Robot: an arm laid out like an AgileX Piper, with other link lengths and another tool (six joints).
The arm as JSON. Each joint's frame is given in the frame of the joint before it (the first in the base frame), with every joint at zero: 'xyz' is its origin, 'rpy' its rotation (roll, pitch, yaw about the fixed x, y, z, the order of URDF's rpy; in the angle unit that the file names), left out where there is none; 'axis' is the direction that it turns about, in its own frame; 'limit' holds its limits. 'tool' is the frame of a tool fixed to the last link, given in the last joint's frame.
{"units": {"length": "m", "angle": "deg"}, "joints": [
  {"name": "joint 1", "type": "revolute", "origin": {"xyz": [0.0, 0.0, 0.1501]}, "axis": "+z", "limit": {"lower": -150.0, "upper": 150.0}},
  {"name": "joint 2", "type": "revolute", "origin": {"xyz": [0.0, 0.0, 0.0]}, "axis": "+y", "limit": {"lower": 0.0, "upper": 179.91}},
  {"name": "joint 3", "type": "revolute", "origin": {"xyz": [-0.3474, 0.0, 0.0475]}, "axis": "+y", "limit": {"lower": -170.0, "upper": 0.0}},
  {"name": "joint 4", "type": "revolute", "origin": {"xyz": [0.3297, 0.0, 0.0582]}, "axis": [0.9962, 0.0, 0.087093], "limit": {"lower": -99.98, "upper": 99.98}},
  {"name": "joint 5", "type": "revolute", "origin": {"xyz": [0.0, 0.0, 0.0]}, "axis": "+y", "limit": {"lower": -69.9, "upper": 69.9}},
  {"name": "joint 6", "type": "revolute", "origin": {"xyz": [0.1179, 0.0, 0.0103]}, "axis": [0.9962, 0.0, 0.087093], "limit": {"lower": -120.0, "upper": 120.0}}
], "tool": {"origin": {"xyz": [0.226, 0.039, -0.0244], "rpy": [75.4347, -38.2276, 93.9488]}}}
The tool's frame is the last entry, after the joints.
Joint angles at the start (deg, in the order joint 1, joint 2, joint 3, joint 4, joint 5, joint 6): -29.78 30.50 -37.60 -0.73 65.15 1.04
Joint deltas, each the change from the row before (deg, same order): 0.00 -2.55 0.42 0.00 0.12 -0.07; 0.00 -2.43 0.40 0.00 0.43 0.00; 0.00 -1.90 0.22 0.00 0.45 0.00; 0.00 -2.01 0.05 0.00 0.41 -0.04; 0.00 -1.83 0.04 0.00 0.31 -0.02; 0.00 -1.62 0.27 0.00 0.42 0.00; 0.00 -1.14 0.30 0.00 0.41 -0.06; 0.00 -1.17 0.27 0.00 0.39 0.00; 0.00 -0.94 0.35 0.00 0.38 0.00; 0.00 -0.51 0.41 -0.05 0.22 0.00; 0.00 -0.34 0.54 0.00 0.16 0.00; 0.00 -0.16 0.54 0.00 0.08 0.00; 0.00 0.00 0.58 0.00 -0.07 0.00; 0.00 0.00 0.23 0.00 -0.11 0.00
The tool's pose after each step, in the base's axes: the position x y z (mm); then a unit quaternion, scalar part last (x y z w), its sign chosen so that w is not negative. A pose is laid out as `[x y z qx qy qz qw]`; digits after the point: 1 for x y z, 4 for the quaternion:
[202.1 -74.7 172.1 0.9090 0.1528 0.2622 0.2858]
[198.3 -72.5 176.1 0.9037 0.1511 0.2721 0.2939]
[195.0 -70.6 179.5 0.8996 0.1498 0.2797 0.3002]
[192.1 -69.1 184.7 0.8941 0.1484 0.2891 0.3080]
[189.7 -67.7 189.6 0.8888 0.1469 0.2982 0.3154]
[186.5 -65.9 191.2 0.8854 0.1458 0.3038 0.3200]
[183.6 -64.3 190.8 0.8838 0.1458 0.3063 0.3223]
[180.9 -62.7 190.8 0.8819 0.1452 0.3094 0.3248]
[178.3 -61.2 189.3 0.8811 0.1449 0.3107 0.3259]
[176.3 -60.5 186.5 0.8815 0.1450 0.3097 0.3256]
[174.7 -59.5 182.1 0.8829 0.1454 0.3075 0.3238]
[173.5 -58.9 177.6 0.8846 0.1459 0.3047 0.3216]
[172.9 -58.5 172.7 0.8865 0.1465 0.3016 0.3190]
[173.0 -58.5 171.1 0.8869 0.1466 0.3009 0.3184]

